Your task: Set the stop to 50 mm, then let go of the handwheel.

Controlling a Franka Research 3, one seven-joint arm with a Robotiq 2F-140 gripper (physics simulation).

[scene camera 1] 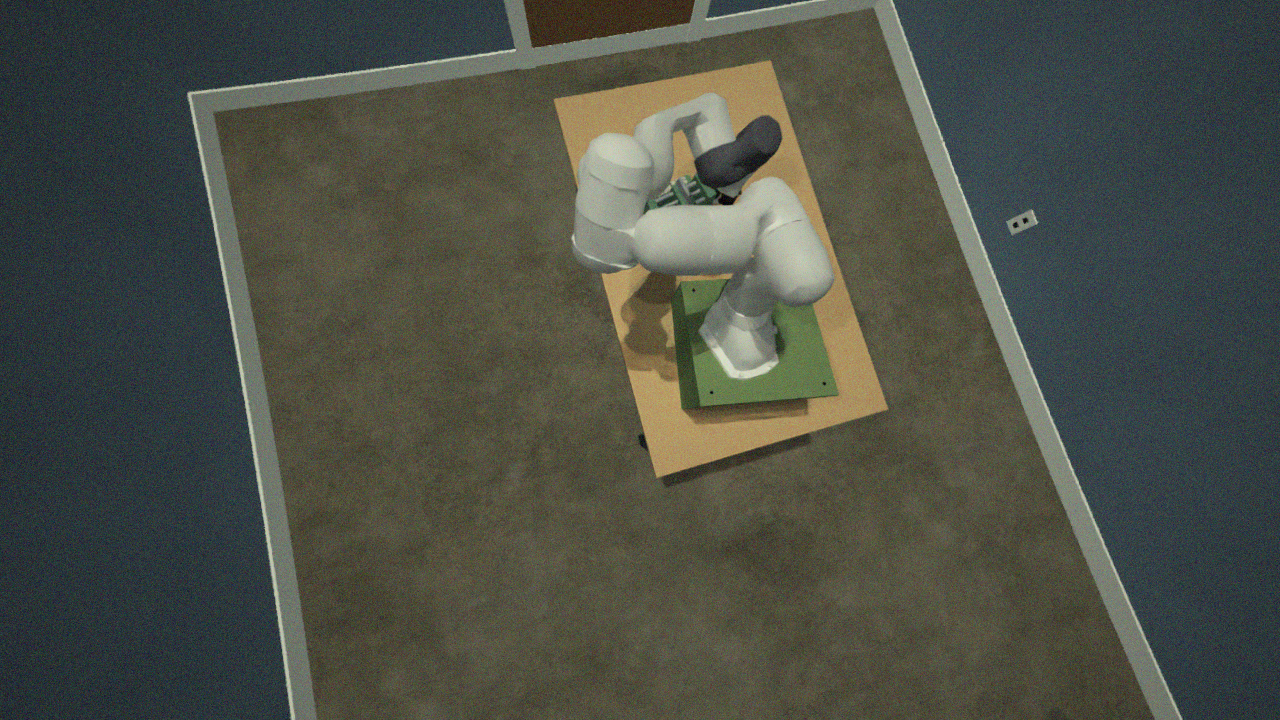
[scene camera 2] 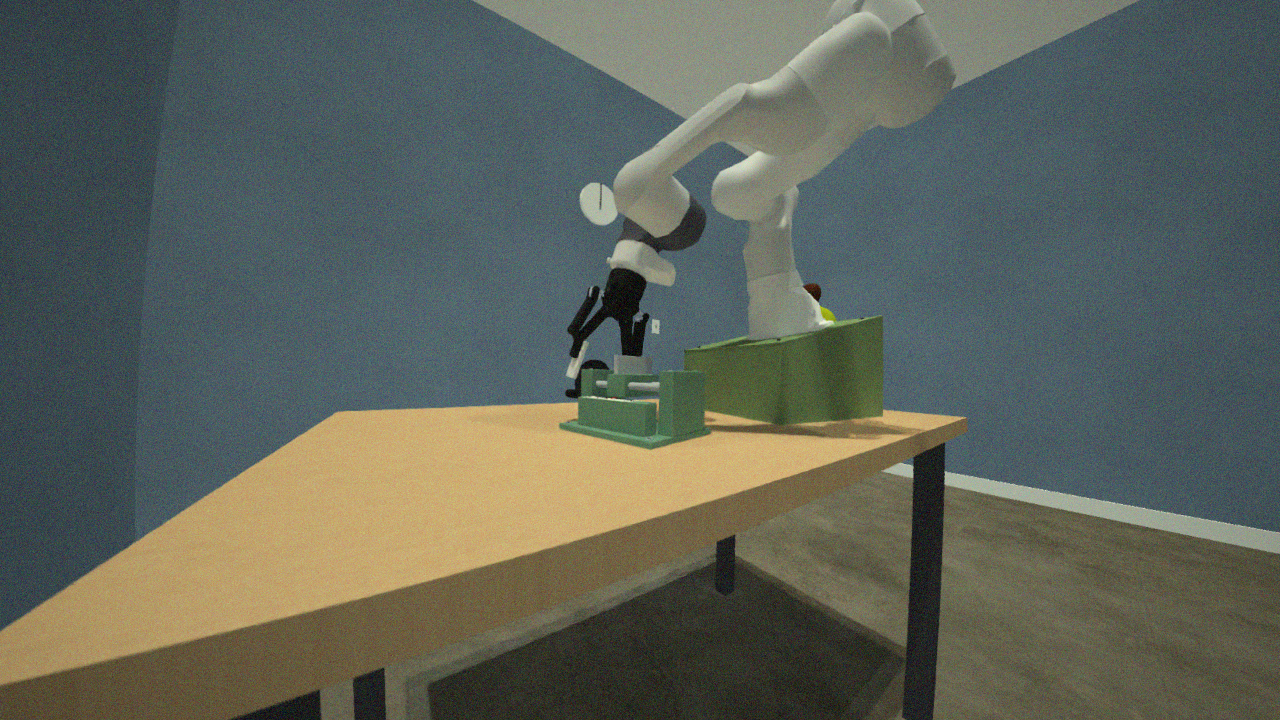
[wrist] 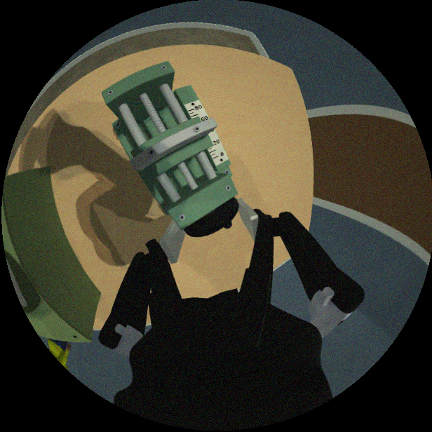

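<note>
The green stop fixture (scene camera 1: 684, 190) (scene camera 2: 682, 402) (wrist: 207, 202) stands on the table. Its grey stop bar (wrist: 175, 143) lies across the rods and covers the scale (wrist: 220, 155) between the 60 and 20 marks, so the exact reading cannot be told. The black handwheel (scene camera 2: 591, 368) (wrist: 212, 221) is at the fixture's near end in the wrist view, its small handle at the lower right of the rim. My gripper (scene camera 2: 604, 360) (wrist: 209, 216) has its fingers wide apart and shut on the handwheel, one pale pad at each side of the rim. In scene camera 2 the right fingertip is hidden behind the fixture.
The wooden table (scene camera 1: 742, 447) (scene camera 2: 402, 501) (wrist: 265, 150) carries the green base block (scene camera 1: 760, 386) (scene camera 2: 832, 376) (wrist: 65, 250) under the arm. A person in yellow (scene camera 2: 827, 315) (wrist: 59, 352) shows in part behind the block. The arm hides part of the fixture in scene camera 1.
</note>
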